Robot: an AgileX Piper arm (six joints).
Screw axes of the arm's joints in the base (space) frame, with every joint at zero. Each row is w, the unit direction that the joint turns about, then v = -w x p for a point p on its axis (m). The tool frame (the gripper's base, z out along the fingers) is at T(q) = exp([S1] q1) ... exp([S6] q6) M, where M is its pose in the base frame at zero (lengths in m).
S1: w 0 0 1 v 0 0 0
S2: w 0 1 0 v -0.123 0 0
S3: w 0 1 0 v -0.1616 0 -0.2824
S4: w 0.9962 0 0.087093 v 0 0.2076 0
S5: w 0 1 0 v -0.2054 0 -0.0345
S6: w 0.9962 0 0.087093 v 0 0.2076 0
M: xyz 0.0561 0 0.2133 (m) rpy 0 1.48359 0 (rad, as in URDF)
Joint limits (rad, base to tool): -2.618..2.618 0..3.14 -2.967..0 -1.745..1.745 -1.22..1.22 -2.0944..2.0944
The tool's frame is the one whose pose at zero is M.
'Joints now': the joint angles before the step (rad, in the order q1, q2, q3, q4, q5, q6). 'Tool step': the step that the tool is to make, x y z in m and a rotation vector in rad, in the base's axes. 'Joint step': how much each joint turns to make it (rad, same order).
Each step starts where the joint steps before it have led.
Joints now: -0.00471, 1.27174, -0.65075, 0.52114, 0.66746, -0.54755
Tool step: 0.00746, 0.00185, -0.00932, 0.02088, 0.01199, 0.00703
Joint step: 0.00001, 0.05123, 0.00001, 0.05946, -0.02447, -0.05742
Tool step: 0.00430, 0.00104, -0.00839, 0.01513, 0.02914, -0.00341
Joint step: 0.00000, 0.04071, -0.00001, 0.02930, -0.00631, -0.01873
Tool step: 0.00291, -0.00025, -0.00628, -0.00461, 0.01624, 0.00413
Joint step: 0.00000, 0.02833, -0.00001, 0.00384, -0.00960, -0.01248
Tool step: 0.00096, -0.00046, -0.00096, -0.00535, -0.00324, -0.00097
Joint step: 0.00000, 0.00450, -0.00001, -0.00200, -0.00866, -0.00201
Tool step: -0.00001, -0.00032, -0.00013, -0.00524, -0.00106, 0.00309
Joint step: -0.00002, 0.00001, 0.00002, -0.00600, -0.00135, -0.00005
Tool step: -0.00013, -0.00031, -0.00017, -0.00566, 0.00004, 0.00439
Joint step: 0.00000, 0.00001, -0.00001, -0.00716, 0.00001, -0.00001
